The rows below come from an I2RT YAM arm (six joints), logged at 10 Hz.
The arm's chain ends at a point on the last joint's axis. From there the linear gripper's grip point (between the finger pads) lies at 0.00 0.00 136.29 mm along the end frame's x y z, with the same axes.
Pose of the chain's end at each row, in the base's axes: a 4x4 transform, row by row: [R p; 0 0 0 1], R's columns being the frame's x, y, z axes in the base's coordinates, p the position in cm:
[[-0.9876 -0.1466 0.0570 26.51], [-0.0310 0.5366 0.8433 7.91], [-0.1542 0.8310 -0.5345 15.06], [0 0 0 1]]
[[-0.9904 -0.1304 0.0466 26.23], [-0.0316 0.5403 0.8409 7.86], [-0.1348 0.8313 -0.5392 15.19], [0 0 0 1]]
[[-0.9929 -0.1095 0.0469 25.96], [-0.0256 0.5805 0.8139 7.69], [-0.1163 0.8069 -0.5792 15.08], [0 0 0 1]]
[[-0.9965 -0.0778 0.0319 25.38], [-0.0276 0.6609 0.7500 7.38], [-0.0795 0.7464 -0.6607 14.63], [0 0 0 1]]
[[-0.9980 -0.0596 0.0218 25.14], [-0.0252 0.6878 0.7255 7.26], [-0.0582 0.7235 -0.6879 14.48], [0 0 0 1]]
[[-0.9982 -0.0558 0.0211 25.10], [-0.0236 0.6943 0.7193 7.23], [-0.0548 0.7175 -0.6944 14.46], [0 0 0 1]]
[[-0.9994 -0.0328 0.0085 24.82], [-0.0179 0.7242 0.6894 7.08], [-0.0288 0.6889 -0.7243 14.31], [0 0 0 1]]
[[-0.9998 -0.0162 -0.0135 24.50], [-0.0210 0.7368 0.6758 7.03], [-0.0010 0.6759 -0.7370 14.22], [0 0 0 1]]
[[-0.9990 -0.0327 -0.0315 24.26], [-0.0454 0.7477 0.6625 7.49], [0.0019 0.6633 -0.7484 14.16], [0 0 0 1]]
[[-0.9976 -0.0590 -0.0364 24.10], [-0.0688 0.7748 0.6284 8.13], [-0.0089 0.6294 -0.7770 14.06], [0 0 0 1]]
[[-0.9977 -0.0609 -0.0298 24.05], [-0.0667 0.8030 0.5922 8.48], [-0.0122 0.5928 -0.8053 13.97], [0 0 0 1]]
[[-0.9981 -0.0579 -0.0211 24.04], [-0.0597 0.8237 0.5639 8.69], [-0.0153 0.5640 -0.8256 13.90], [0 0 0 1]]
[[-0.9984 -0.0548 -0.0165 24.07], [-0.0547 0.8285 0.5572 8.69], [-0.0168 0.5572 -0.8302 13.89], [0 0 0 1]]
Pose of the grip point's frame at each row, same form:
[[-0.9876 -0.1466 0.0570 27.29], [-0.0310 0.5366 0.8433 19.40], [-0.1542 0.8310 -0.5345 7.78], [0 0 0 1]]
[[-0.9904 -0.1304 0.0466 26.87], [-0.0316 0.5403 0.8409 19.32], [-0.1348 0.8313 -0.5392 7.84], [0 0 0 1]]
[[-0.9929 -0.1095 0.0469 26.60], [-0.0256 0.5805 0.8139 18.78], [-0.1163 0.8069 -0.5792 7.19], [0 0 0 1]]
[[-0.9965 -0.0778 0.0319 25.81], [-0.0276 0.6609 0.7500 17.60], [-0.0795 0.7464 -0.6607 5.63], [0 0 0 1]]
[[-0.9980 -0.0596 0.0218 25.44], [-0.0252 0.6878 0.7255 17.15], [-0.0582 0.7235 -0.6879 5.10], [0 0 0 1]]
[[-0.9982 -0.0558 0.0211 25.39], [-0.0236 0.6943 0.7193 17.03], [-0.0548 0.7175 -0.6944 5.00], [0 0 0 1]]
[[-0.9994 -0.0328 0.0085 24.94], [-0.0179 0.7242 0.6894 16.48], [-0.0288 0.6889 -0.7243 4.44], [0 0 0 1]]
[[-0.9998 -0.0162 -0.0135 24.32], [-0.0210 0.7368 0.6758 16.24], [-0.0010 0.6759 -0.7370 4.18], [0 0 0 1]]
[[-0.9990 -0.0327 -0.0315 23.83], [-0.0454 0.7477 0.6625 16.52], [0.0019 0.6633 -0.7484 3.96], [0 0 0 1]]
[[-0.9976 -0.0590 -0.0364 23.60], [-0.0688 0.7748 0.6284 16.69], [-0.0089 0.6294 -0.7770 3.47], [0 0 0 1]]
[[-0.9977 -0.0609 -0.0298 23.64], [-0.0667 0.8030 0.5922 16.55], [-0.0122 0.5928 -0.8053 2.99], [0 0 0 1]]
[[-0.9981 -0.0579 -0.0211 23.75], [-0.0597 0.8237 0.5639 16.38], [-0.0153 0.5640 -0.8256 2.65], [0 0 0 1]]
[[-0.9984 -0.0548 -0.0165 23.85], [-0.0547 0.8285 0.5572 16.28], [-0.0168 0.5572 -0.8302 2.58], [0 0 0 1]]

